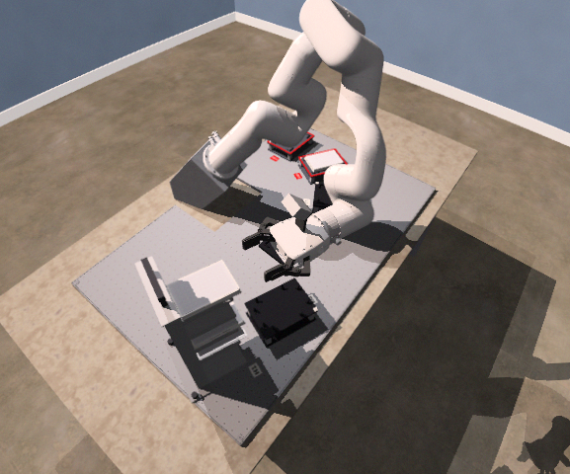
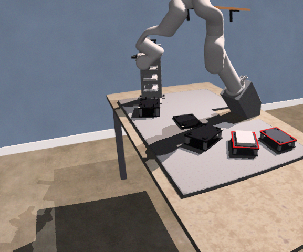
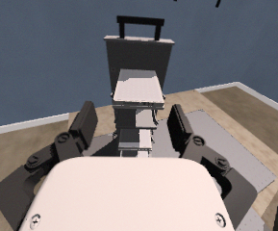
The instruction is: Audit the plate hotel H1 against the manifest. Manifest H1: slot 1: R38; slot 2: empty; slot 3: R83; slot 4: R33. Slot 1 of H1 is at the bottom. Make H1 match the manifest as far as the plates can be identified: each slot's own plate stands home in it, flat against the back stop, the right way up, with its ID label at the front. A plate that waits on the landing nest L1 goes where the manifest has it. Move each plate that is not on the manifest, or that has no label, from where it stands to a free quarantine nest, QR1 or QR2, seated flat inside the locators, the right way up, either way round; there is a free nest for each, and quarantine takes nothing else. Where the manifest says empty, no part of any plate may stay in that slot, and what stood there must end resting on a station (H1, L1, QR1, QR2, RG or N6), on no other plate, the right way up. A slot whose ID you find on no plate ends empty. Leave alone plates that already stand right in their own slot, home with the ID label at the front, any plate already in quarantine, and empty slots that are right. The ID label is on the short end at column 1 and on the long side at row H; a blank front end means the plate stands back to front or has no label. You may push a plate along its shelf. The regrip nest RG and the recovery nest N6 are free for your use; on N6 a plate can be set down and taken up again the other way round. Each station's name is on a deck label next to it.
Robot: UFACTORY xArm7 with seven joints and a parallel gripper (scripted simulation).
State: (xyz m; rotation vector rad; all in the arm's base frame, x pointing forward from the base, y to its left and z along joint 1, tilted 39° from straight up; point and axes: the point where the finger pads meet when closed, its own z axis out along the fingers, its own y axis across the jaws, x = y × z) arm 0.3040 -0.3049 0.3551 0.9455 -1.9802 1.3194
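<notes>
The pale plate lies 20 mm behind my hand, 120 mm to the right of it and 240 mm below it. Round my hand: plate hotel H1 (30 mm behind, 200 mm to the right, 150 mm below); H1 deck label (80 mm ahead, 80 mm to the right, 340 mm below); RG deck label (10 mm ahead, 170 mm to the left, 340 mm below).
</notes>
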